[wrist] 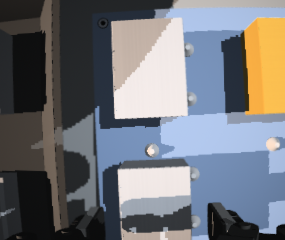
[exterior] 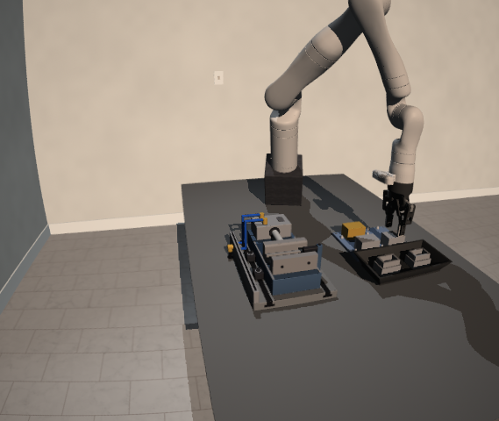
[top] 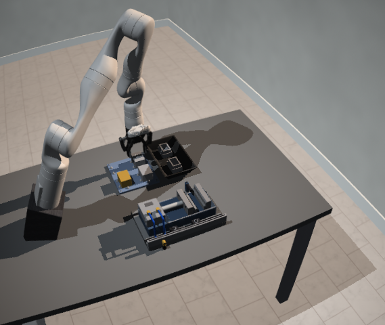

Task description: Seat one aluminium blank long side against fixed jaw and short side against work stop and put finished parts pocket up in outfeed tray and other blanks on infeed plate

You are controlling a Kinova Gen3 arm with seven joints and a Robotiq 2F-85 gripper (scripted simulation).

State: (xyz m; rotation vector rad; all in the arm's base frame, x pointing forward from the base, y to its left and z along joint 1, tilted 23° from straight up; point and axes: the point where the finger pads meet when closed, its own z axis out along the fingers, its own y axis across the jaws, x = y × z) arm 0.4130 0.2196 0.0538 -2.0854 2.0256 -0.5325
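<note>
Now: hand 9 cm past the brass blank, 9 cm to the left of it and 4 cm above it.
</note>
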